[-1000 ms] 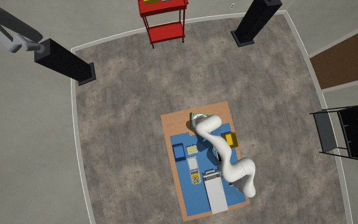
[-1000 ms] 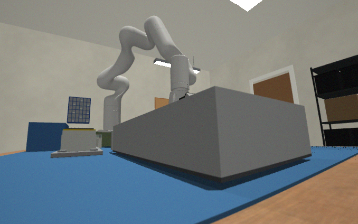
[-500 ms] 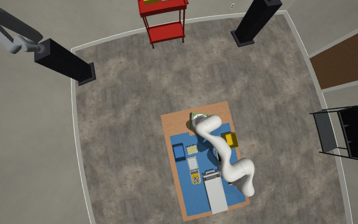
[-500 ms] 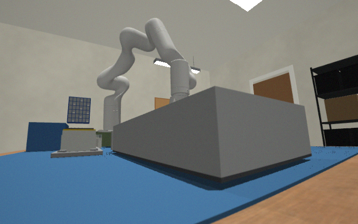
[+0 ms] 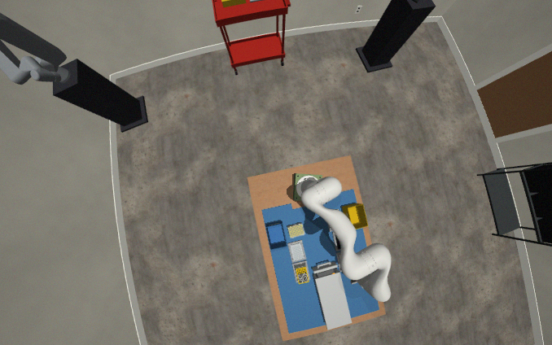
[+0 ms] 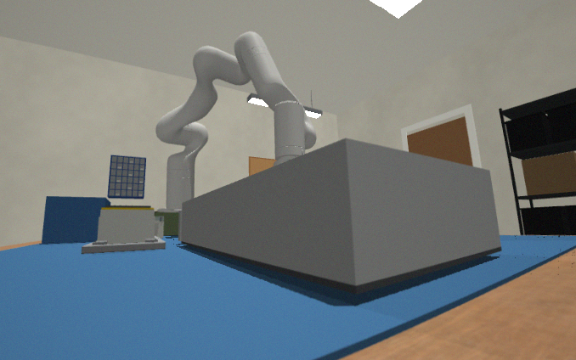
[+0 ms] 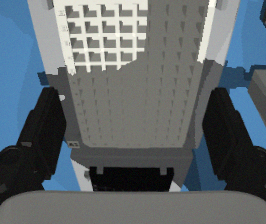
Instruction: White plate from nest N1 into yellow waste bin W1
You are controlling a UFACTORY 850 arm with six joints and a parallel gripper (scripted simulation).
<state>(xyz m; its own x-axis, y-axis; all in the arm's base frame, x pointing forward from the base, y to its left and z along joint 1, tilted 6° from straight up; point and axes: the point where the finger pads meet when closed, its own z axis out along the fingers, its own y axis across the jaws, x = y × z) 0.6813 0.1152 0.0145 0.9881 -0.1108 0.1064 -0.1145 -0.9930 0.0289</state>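
Now: the white plate 3 cm below my hand. Round my hand: blue bin (41 cm behind, 47 cm to the right, 1 cm below); then yellow waste bin W1 (34 cm behind, 18 cm to the left, 1 cm below); then black plate (18 cm behind, 2 cm to the left, 3 cm below).
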